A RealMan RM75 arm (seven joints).
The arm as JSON. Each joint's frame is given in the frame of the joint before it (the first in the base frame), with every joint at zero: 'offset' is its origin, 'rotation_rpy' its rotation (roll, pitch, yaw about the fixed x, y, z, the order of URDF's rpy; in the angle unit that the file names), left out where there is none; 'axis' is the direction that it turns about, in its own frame. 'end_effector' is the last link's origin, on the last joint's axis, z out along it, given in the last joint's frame.
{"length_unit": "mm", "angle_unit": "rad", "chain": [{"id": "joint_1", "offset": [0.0, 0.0, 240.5], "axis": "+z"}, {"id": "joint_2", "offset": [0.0, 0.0, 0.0], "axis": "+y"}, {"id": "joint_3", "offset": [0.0, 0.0, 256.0], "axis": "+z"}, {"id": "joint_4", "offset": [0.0, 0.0, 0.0], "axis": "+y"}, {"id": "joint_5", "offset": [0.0, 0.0, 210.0], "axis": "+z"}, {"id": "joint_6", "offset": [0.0, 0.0, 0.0], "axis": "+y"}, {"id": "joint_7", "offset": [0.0, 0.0, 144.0], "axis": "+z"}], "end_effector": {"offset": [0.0, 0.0, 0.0]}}
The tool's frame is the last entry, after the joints.
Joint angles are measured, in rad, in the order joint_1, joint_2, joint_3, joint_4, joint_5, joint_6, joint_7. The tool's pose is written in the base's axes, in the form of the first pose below.
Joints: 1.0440 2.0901 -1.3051 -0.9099 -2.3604 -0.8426 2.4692
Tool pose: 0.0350 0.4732 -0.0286 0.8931 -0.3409 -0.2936 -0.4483 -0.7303 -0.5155
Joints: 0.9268 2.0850 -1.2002 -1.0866 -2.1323 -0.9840 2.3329
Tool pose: 0.0318 0.4555 0.0096 0.8397 -0.2983 -0.4538 -0.4874 -0.7824 -0.3877
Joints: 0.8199 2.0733 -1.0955 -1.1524 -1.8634 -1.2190 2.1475
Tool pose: 0.0457 0.4243 0.0372 0.7902 -0.2580 -0.5559 -0.4326 -0.8773 -0.2079
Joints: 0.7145 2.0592 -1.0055 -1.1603 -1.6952 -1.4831 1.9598
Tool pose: 0.0768 0.3877 0.0581 0.7764 -0.1832 -0.6030 -0.2983 -0.9497 -0.0955
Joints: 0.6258 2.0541 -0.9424 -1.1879 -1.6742 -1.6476 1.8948
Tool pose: 0.1091 0.3611 0.0715 0.7832 -0.1671 -0.5989 -0.2528 -0.9656 -0.0612
